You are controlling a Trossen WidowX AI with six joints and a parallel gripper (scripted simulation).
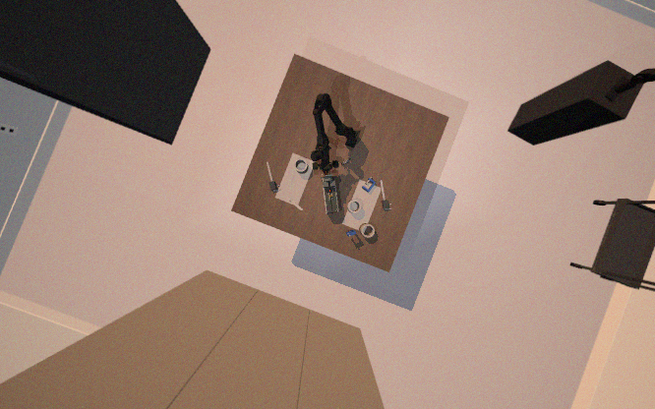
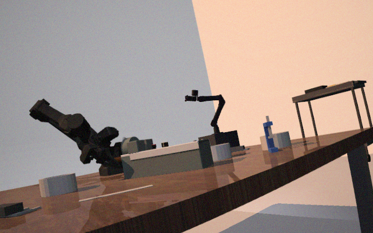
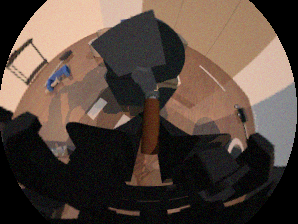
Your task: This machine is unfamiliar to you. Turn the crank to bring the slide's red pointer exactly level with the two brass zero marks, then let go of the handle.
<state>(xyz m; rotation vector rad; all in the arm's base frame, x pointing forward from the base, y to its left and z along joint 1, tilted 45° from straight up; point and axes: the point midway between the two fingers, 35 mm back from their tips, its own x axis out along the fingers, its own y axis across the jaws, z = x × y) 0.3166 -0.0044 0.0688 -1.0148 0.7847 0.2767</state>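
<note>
My gripper tip is now 10 mm past the crank handle, 10 mm to the left of it and 30 mm below it. Also, from my gripper tip: red pointer (100 mm ahead, 80 mm to the left, 50 mm above); then thin white rod (310 mm ahead, 100 mm to the right, 40 mm below).
</note>
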